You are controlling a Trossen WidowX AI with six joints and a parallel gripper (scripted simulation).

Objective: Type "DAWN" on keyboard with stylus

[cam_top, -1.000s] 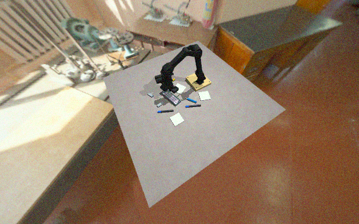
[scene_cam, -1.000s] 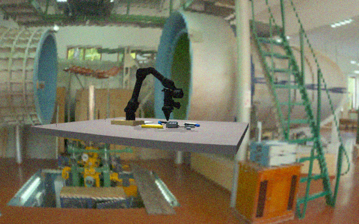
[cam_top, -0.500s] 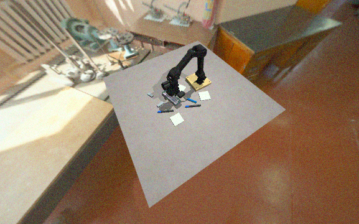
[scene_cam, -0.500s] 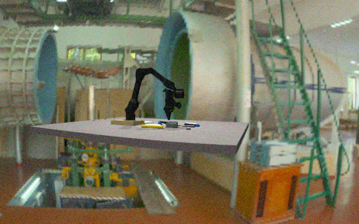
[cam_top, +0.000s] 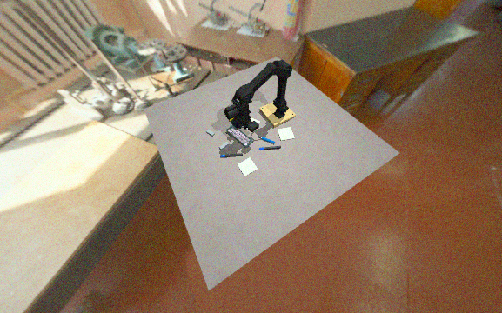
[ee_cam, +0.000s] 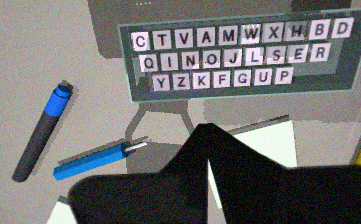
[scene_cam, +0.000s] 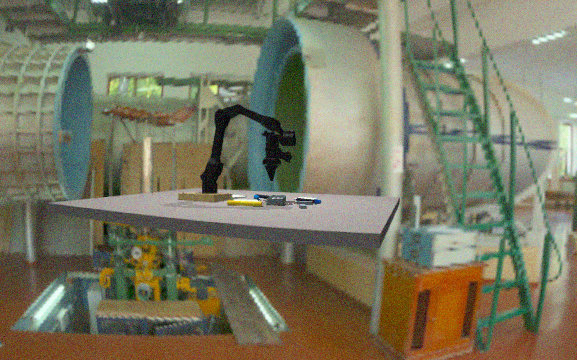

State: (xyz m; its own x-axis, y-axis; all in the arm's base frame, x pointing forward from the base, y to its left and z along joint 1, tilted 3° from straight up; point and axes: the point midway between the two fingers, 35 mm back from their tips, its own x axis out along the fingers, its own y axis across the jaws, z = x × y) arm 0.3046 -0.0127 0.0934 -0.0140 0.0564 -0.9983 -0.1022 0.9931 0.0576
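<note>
Right now the blue stylus is 9 cm to the left of my gripper tip, 9 cm below it and 8 cm behind it. Also, from my gripper tip: yellow pencil (20 cm to the right, 8 cm below, 7 cm behind); stylus tip (9 cm below, 7 cm behind, 6 cm to the left); grey block (19 cm to the right, 17 cm ahead, 9 cm below).
</note>
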